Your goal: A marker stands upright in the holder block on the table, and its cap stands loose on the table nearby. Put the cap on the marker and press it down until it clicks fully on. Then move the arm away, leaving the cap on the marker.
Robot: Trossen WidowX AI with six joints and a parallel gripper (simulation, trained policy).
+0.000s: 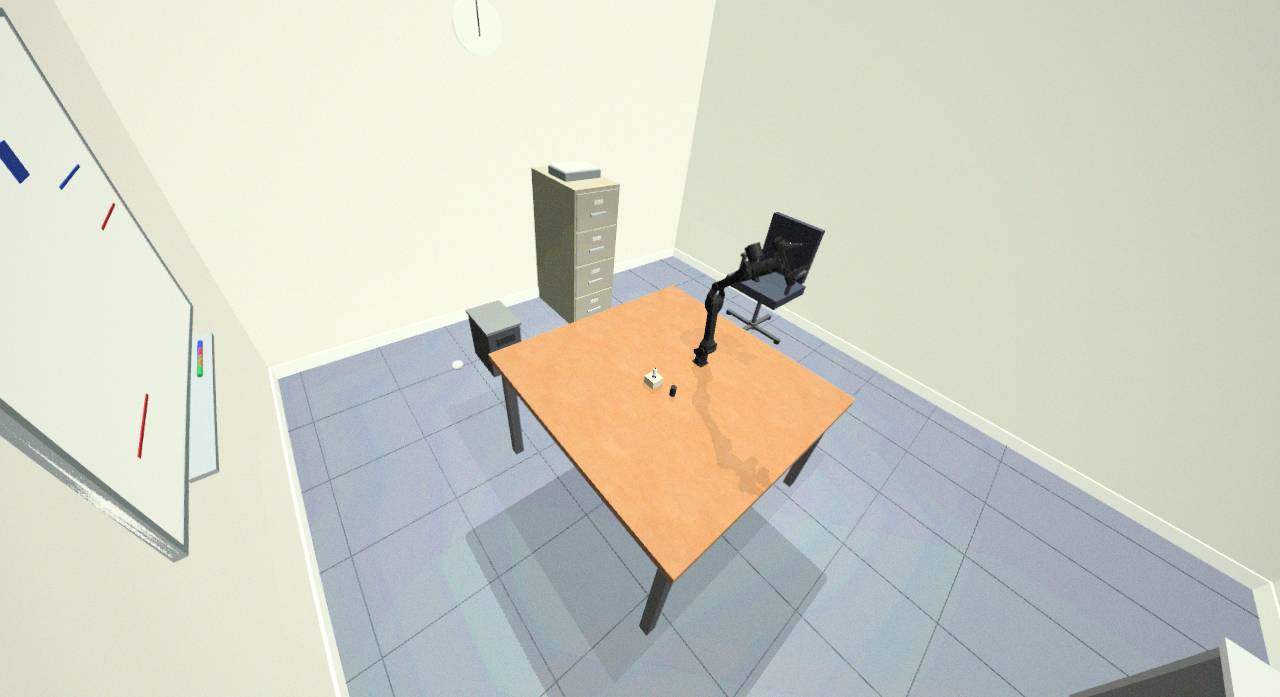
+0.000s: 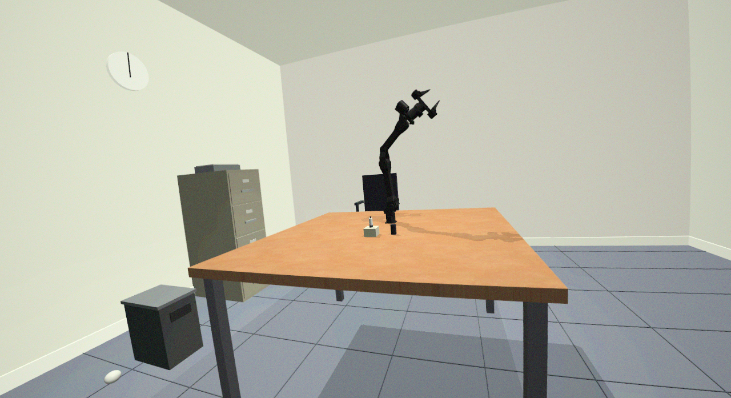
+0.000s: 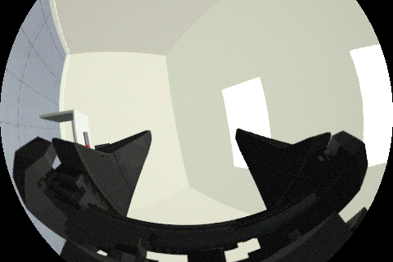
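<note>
My gripper tip is 710 mm above the black cap, 330 mm short of it and 230 mm to the left of it. Also, from my gripper tip: holder block 710 mm below, 350 mm ahead, 340 mm to the right.
</note>
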